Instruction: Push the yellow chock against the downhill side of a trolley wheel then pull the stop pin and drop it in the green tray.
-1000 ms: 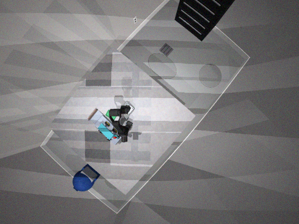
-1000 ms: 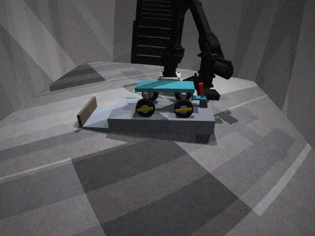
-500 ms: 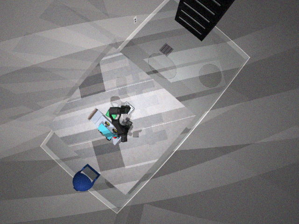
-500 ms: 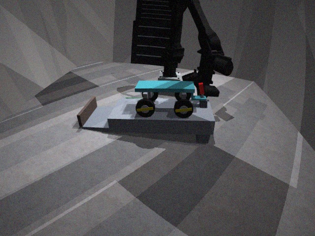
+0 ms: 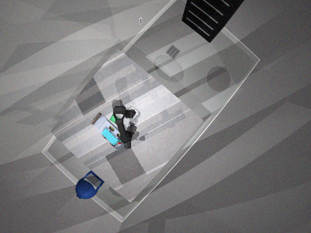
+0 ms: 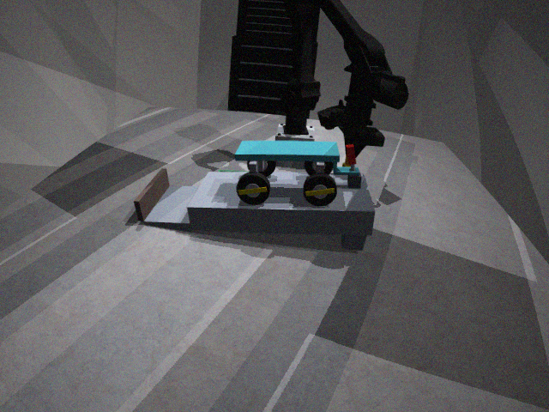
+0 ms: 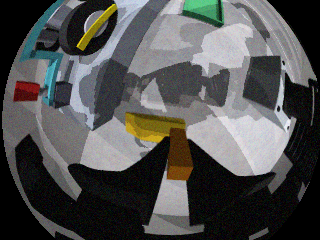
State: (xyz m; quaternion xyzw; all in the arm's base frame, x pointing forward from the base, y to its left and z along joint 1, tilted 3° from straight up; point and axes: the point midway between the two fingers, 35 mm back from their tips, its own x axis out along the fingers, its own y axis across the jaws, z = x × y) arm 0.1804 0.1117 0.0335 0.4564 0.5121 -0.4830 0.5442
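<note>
The red-headed stop pin is 13 cm ahead of my gripper tip, 4 cm above it and 3 cm to the right of it. The rest, counted from my gripper tip: grey ramp: 16 cm to the right, 14 cm ahead, 4 cm below; yellow chock: 2 cm ahead, 1 cm below; trolley: 15 cm to the right, 14 cm ahead, 3 cm above.
</note>
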